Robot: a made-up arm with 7 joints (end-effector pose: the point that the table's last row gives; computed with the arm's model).
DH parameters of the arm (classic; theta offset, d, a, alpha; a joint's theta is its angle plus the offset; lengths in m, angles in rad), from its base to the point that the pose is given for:
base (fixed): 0 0 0 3.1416
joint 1: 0 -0.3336 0 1.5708
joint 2: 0 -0.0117 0 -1.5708
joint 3: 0 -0.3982 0 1.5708
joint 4: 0 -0.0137 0 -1.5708
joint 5: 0 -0.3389 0 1.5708
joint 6: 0 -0.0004 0 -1.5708
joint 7: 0 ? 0 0
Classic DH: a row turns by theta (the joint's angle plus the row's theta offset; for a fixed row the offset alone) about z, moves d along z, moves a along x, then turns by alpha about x.
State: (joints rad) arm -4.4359 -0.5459 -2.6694 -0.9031 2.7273 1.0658 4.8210
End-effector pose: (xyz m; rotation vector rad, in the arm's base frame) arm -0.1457 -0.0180 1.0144 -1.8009 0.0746 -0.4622
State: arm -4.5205 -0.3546 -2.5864 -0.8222 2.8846 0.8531 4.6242
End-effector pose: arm -0.2140 -0.1001 1.0400 -1.8639 0.1501 -0.6787
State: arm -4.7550 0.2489 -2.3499 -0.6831 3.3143 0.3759 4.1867
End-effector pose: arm -0.2479 -0.4418 0.9923 -1.8971 0.5222 -0.6247
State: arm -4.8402 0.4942 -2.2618 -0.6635 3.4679 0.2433 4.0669
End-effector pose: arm -0.2005 -0.5870 0.9093 -1.8308 0.6437 -0.3959
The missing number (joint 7, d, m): -0.1692
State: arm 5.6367 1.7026 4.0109 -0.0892 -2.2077 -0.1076 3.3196
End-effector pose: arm 0.7228 0.5209 0.1717 -1.0596 -1.4130 2.1263
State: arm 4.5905 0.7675 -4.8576 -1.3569 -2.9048 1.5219 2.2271
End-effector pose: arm -0.3834 0.1505 0.5772 -0.0030 0.7920 2.2657
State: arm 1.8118 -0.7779 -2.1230 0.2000 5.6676 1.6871 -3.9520
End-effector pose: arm 0.2544 0.5597 0.6982 0.3188 -0.5152 0.1917
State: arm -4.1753 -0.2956 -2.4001 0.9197 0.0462 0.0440 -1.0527
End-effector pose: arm 0.4832 0.2742 0.9185 -2.0145 -1.3576 1.6147
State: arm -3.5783 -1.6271 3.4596 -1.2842 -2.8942 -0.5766 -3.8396
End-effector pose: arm 0.5344 0.3751 0.7232 2.5244 0.9589 -1.2868
